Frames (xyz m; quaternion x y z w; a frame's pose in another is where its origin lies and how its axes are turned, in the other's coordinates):
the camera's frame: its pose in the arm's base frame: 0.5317 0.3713 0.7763 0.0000 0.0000 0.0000 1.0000
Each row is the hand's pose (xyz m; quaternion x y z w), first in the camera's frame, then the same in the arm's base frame.
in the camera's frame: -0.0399 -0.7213 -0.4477 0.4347 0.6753 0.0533 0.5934
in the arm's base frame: 0.4918 -0.3500 0.3286 0.4347 0.6753 0.0533 0.5934
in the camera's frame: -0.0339 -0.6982 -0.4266 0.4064 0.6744 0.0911 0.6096
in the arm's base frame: 0.4978 -0.3269 0.3497 0.4064 0.6744 0.0911 0.6096
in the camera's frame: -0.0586 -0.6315 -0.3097 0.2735 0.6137 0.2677 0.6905
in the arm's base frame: 0.4731 -0.2602 0.4666 0.2735 0.6137 0.2677 0.6905
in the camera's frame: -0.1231 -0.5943 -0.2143 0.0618 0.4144 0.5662 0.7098
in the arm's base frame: 0.4086 -0.2230 0.5620 0.0618 0.4144 0.5662 0.7098
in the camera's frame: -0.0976 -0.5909 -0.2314 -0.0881 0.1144 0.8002 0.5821
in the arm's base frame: 0.4341 -0.2196 0.5449 -0.0881 0.1144 0.8002 0.5821
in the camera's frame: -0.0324 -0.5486 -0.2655 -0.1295 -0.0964 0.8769 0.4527
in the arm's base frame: 0.4993 -0.1773 0.5108 -0.1295 -0.0964 0.8769 0.4527
